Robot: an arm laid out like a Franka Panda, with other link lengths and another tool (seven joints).
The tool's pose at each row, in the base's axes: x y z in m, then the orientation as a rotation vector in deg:
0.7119 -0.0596 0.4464 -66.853 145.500 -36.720
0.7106 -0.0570 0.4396 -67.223 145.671 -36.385
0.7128 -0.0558 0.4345 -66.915 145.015 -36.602
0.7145 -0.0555 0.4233 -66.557 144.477 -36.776
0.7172 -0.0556 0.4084 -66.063 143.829 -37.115
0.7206 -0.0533 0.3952 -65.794 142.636 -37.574
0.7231 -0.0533 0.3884 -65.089 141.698 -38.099
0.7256 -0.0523 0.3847 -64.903 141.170 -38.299
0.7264 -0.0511 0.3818 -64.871 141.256 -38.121
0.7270 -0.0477 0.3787 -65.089 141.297 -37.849
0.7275 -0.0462 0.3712 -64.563 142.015 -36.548
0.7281 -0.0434 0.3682 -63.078 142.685 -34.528
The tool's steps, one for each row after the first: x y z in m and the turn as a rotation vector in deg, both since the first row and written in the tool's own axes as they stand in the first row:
-0.0007 0.0057 0.0046 -0.348 0.049 -0.191
-0.0028 0.0075 0.0096 0.155 -0.434 -0.075
-0.0034 0.0122 0.0199 0.593 -0.848 0.094
-0.0041 0.0178 0.0340 1.205 -1.298 0.322
-0.0072 0.0235 0.0462 2.089 -2.087 0.320
-0.0084 0.0253 0.0531 2.997 -2.710 0.638
-0.0105 0.0261 0.0570 3.406 -3.069 0.682
-0.0118 0.0277 0.0596 3.278 -3.090 0.740
-0.0146 0.0309 0.0615 3.060 -3.149 0.631
-0.0156 0.0351 0.0678 2.149 -3.272 1.261
-0.0180 0.0379 0.0699 1.101 -3.906 2.658

